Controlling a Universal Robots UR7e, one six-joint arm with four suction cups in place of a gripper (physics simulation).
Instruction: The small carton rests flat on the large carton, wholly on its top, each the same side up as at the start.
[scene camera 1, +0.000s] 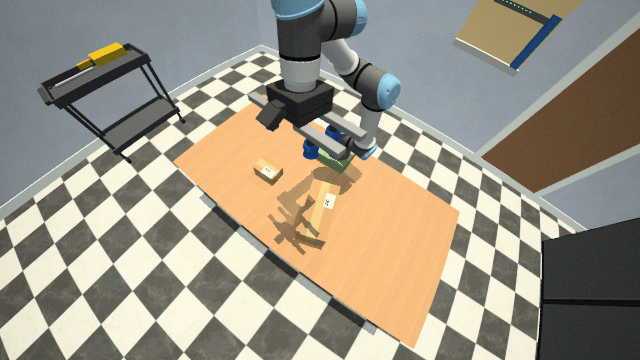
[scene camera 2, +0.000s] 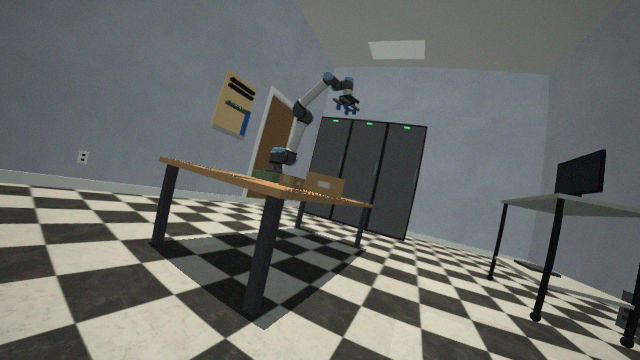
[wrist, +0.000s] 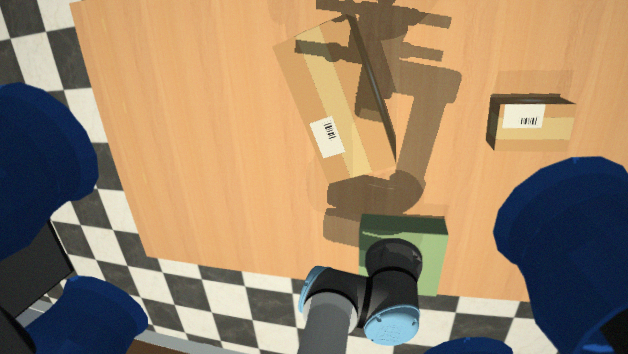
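Seen in the pictures: hand at its tool point: (scene camera 2: 346, 111) (wrist: 283, 279); arm's base at its link origin: (scene camera 2: 273, 173) (wrist: 393, 259).
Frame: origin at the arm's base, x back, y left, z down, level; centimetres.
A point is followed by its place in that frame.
Observation:
The small carton (scene camera 1: 268, 171) {x -42.4, y -19.3, z -0.2 cm} (scene camera 2: 292, 181) {x -46.4, y -28.7, z 3.2 cm} (wrist: 532, 127) {x -40.9, y -21.5, z -0.3 cm} lies on the table with its white barcode label up, apart from the large carton. The large carton (scene camera 1: 324, 200) {x -35.9, y 18.1, z -8.1 cm} (scene camera 2: 324, 185) {x -44.6, y 12.4, z 0.1 cm} (wrist: 345, 125) {x -37.3, y 16.7, z -8.1 cm} lies on the table at an angle, its barcode label also up; shadows of the arm fall across it. My suction gripper (scene camera 1: 304, 134) {x -48.6, y 12.6, z -62.0 cm} (scene camera 2: 346, 107) (wrist: 294, 260) {x -48.6, y 12.6, z -62.0 cm} hangs high above the table, its cups off and bare, so it is open. In the wrist view its blue cups show at both sides and the bottom. One cup is mostly hidden in scene camera 1.
A green block (scene camera 1: 336, 159) (scene camera 2: 265, 175) {x -4.0, y -12.7, z 3.3 cm} (wrist: 430, 270) {x 1.4, y -10.4, z 0.2 cm} is under the arm's base at the edge of the wooden table (scene camera 1: 390, 240) {x -21.5, y 59.3, z 7.1 cm} (scene camera 2: 220, 175) {x -50.2, y -79.9, z 8.2 cm} (wrist: 200, 150) {x -19.2, y 59.8, z 7.2 cm}. A dark cart (scene camera 1: 95, 82) stands by the wall. Black cabinets (scene camera 1: 590, 270) (scene camera 2: 367, 175) stand off the table.

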